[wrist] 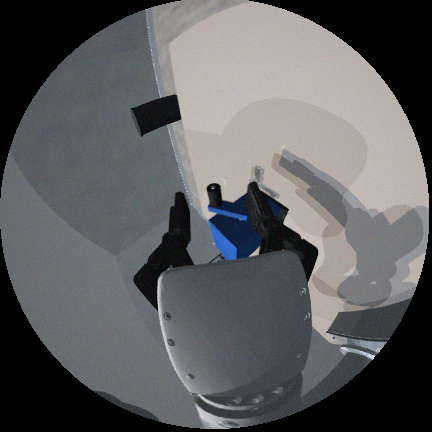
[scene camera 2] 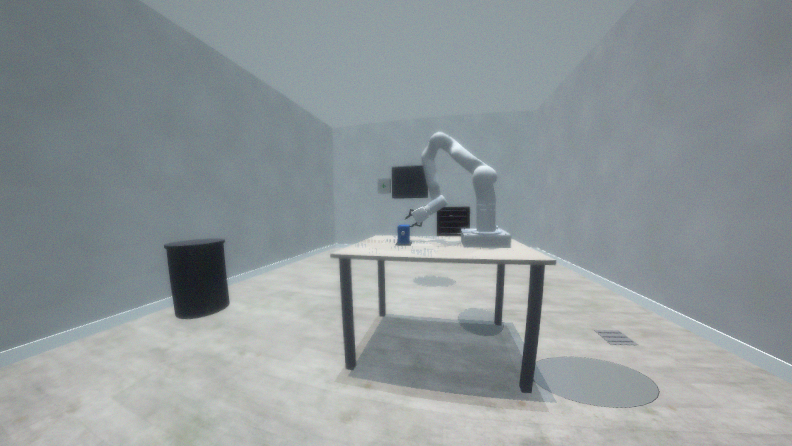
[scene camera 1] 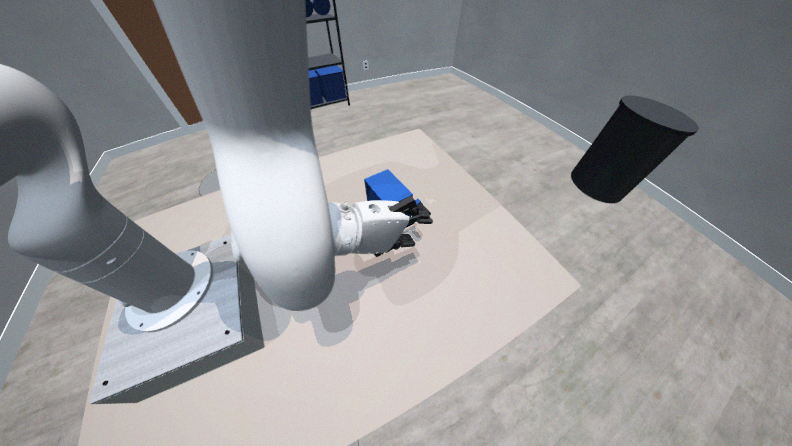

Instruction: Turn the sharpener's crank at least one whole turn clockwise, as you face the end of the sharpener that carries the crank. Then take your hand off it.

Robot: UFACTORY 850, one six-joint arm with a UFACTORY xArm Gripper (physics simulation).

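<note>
The blue sharpener stands on the table, partly hidden behind my gripper in scene camera 1. In the wrist view, its crank arm is a thin blue bar ending in a black knob. My gripper is open, with its black fingers spread wide and nothing held. It is beside the sharpener and slightly above it in scene camera 2. In the wrist view, the knob shows in the gap between the fingertips, and the right finger overlaps the sharpener's body. The crank cannot be made out in the scene cameras.
The pale table carries the arm's base plate. A black bin stands on the floor away from the table. A shelf unit with blue boxes stands by the far wall.
</note>
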